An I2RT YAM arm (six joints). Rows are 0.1 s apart.
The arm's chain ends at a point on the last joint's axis. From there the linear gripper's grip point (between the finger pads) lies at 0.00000 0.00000 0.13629 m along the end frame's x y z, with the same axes.
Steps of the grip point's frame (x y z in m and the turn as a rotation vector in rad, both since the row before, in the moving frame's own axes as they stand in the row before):
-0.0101, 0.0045, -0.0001, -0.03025, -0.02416, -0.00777
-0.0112, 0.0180, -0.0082, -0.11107, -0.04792, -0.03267
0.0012, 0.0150, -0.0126, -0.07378, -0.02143, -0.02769
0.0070, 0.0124, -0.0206, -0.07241, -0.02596, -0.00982
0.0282, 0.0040, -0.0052, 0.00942, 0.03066, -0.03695
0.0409, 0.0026, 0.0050, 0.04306, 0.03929, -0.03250
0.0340, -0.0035, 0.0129, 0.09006, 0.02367, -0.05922
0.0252, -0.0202, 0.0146, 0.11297, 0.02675, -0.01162
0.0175, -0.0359, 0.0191, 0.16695, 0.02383, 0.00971
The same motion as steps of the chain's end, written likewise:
-0.0068, 0.0004, 0.0000, -0.03025, -0.02416, -0.00777
-0.0049, 0.0028, -0.0072, -0.11107, -0.04792, -0.03267
0.0040, 0.0049, -0.0122, -0.07378, -0.02143, -0.02769
0.0105, 0.0025, -0.0202, -0.07241, -0.02596, -0.00982
0.0240, 0.0054, -0.0051, 0.00942, 0.03066, -0.03695
0.0356, 0.0086, 0.0052, 0.04306, 0.03929, -0.03250
0.0311, 0.0088, 0.0135, 0.09006, 0.02367, -0.05922
0.0217, -0.0048, 0.0155, 0.11297, 0.02675, -0.01162
0.0142, -0.0133, 0.0210, 0.16695, 0.02383, 0.00971

